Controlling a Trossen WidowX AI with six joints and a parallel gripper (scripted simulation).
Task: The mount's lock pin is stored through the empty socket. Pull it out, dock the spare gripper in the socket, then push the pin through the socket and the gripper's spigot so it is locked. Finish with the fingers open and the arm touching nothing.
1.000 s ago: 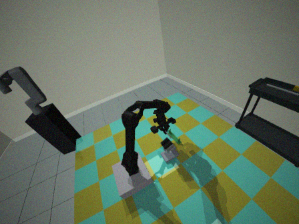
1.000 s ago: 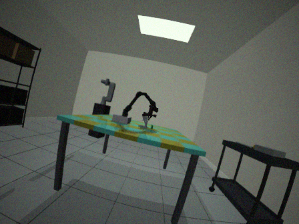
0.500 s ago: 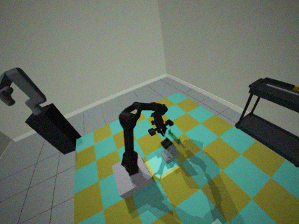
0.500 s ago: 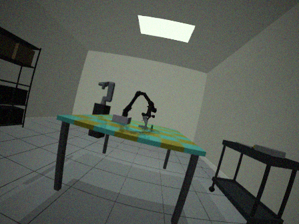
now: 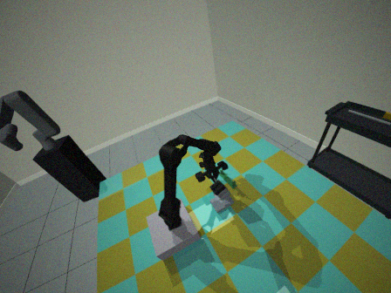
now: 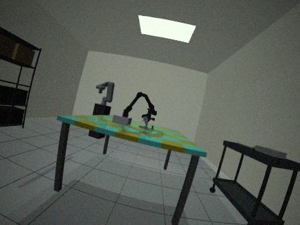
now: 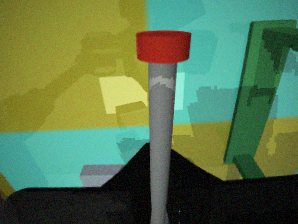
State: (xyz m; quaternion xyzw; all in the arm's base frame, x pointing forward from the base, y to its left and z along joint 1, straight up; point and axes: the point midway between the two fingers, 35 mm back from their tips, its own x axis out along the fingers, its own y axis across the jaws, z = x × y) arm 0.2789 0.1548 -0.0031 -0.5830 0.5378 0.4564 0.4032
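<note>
Right now the socket is 110 mm to the right of my gripper tip. From my gripper tip the other things lie so: spare gripper 110 mm to the right, 80 mm above, 10 mm behind; green stand 90 mm ahead, 20 mm below, 10 mm to the left.
</note>
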